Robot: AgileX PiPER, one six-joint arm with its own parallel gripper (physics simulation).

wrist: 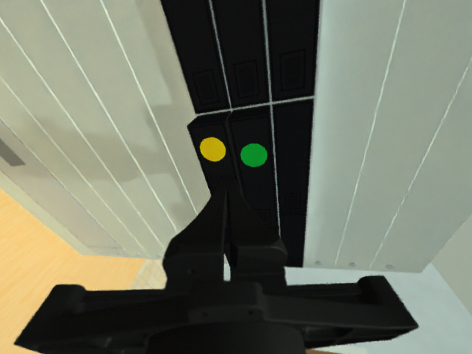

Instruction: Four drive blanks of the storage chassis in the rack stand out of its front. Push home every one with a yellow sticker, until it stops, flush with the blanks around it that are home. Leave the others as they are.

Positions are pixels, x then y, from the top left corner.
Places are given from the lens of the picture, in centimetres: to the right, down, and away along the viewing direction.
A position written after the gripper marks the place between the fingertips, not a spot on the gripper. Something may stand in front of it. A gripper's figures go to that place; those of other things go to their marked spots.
gripper (227, 189): -1, 1, 14
green-stickered blank (251, 132): 1, -3, 11
